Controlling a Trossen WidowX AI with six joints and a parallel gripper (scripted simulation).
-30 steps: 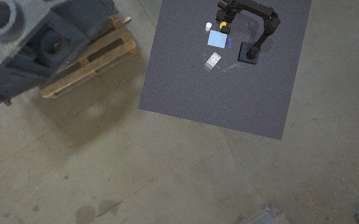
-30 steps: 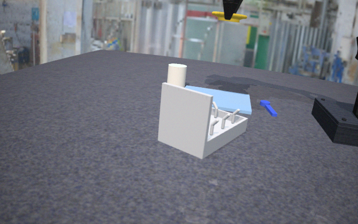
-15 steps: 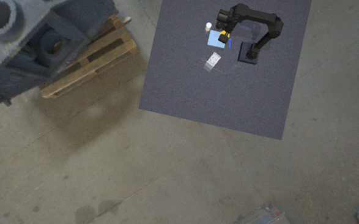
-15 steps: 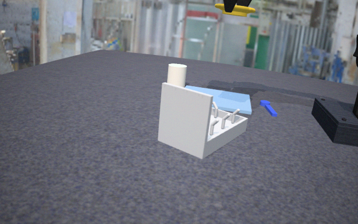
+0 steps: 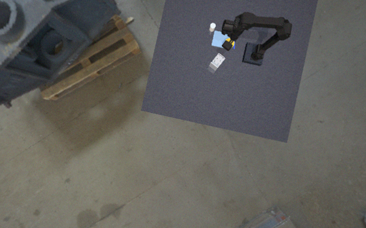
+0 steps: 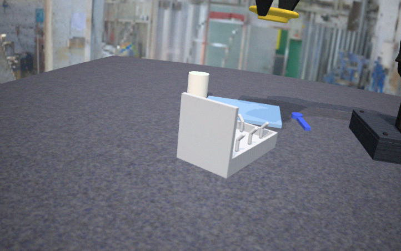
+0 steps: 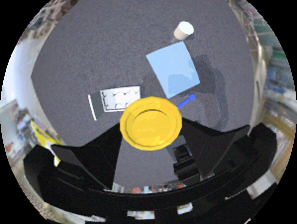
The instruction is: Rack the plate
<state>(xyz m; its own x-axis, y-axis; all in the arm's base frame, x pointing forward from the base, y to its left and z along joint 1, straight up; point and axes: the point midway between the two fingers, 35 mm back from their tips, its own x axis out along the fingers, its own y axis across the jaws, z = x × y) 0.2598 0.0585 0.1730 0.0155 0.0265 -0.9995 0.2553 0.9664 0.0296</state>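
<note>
Right now the white dish rack is 150 mm below my gripper tip, 90 mm to the left of it and 20 mm ahead of it. From my gripper tip the other things lie so: yellow plate: 10 mm above; then light blue mat: 170 mm below, 110 mm to the right, 50 mm ahead; then small blue spoon: 170 mm below, 120 mm to the right, 60 mm behind.
</note>
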